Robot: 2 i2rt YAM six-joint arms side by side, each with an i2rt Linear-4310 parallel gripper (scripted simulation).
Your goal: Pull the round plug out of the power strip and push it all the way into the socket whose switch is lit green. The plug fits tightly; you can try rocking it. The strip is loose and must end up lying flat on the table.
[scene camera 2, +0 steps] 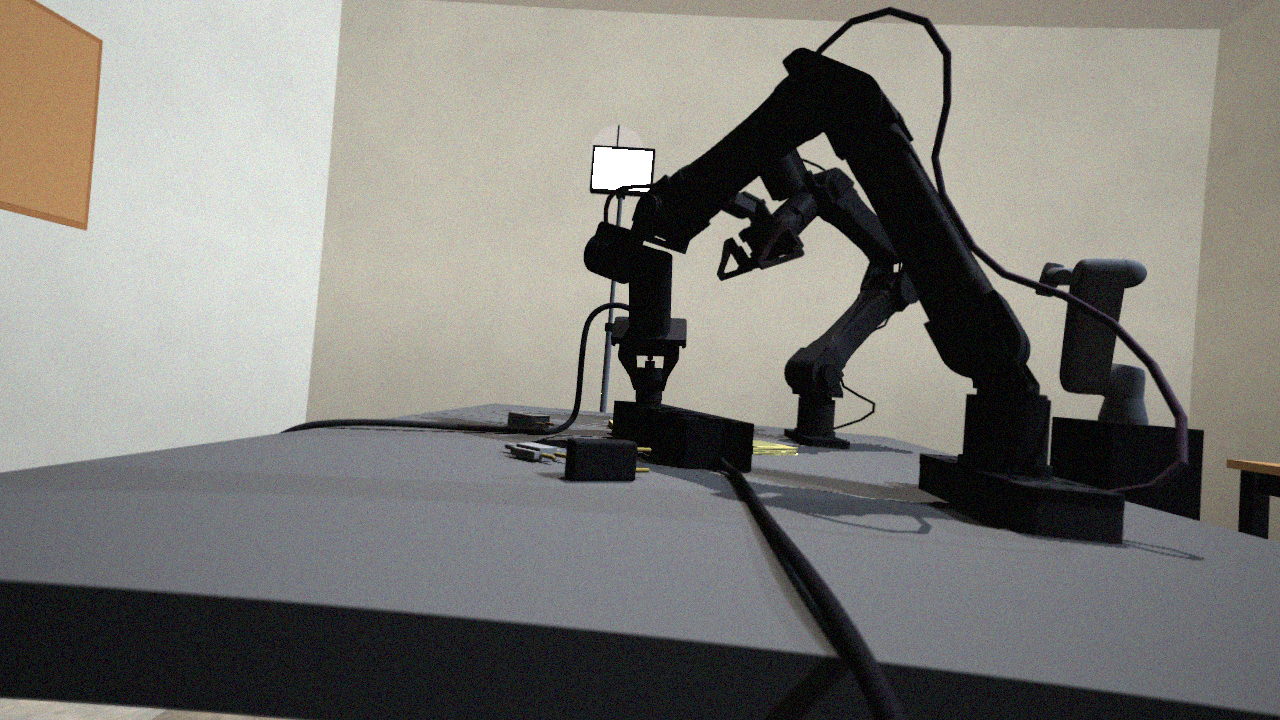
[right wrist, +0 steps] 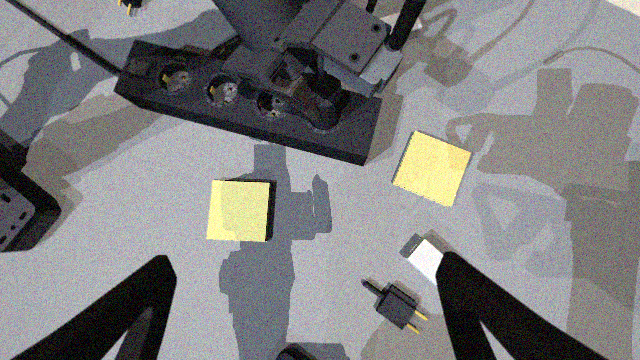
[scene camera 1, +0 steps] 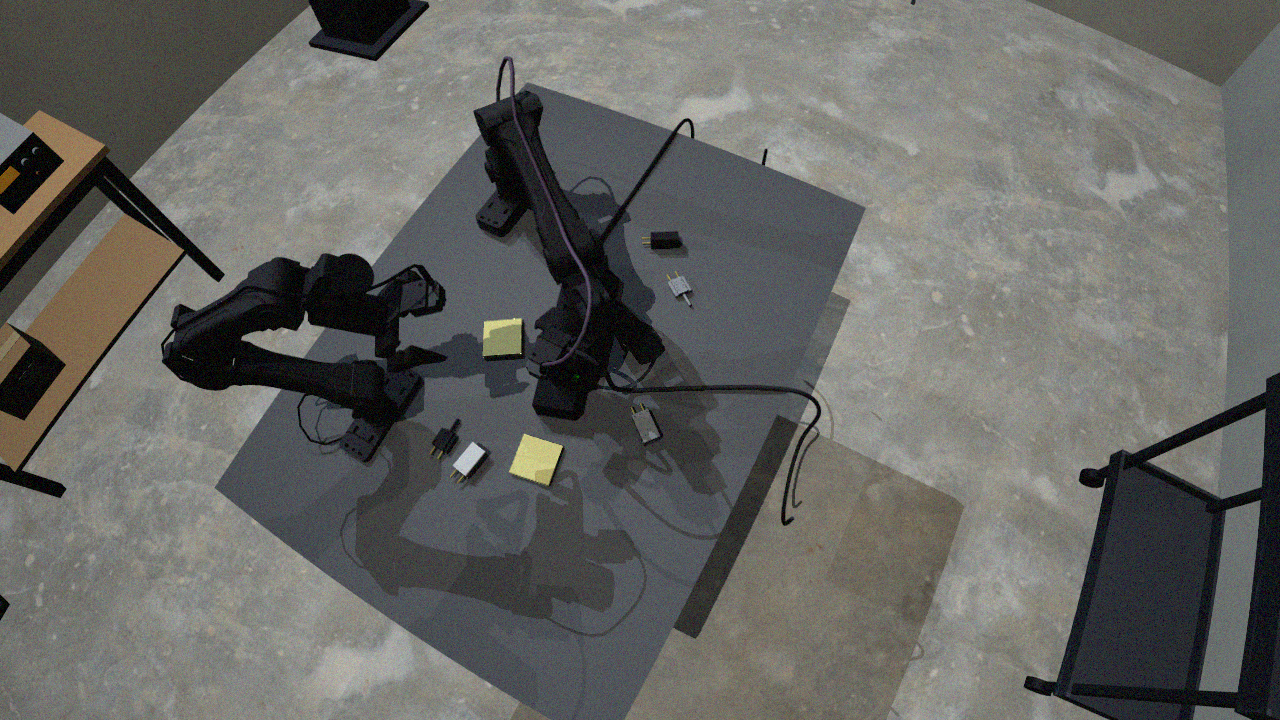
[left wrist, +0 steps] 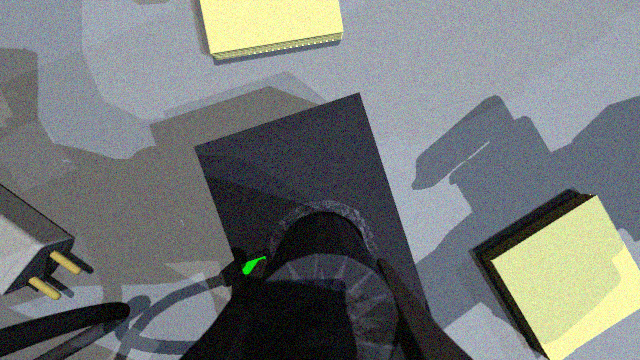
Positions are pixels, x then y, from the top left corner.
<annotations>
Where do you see a round black plug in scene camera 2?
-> At 649,379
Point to a white plug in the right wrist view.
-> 423,256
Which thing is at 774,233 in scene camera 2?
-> My right gripper.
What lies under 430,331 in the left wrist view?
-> My left gripper.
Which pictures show my right gripper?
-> Scene camera 2, the right wrist view and scene camera 1 only.
</annotations>
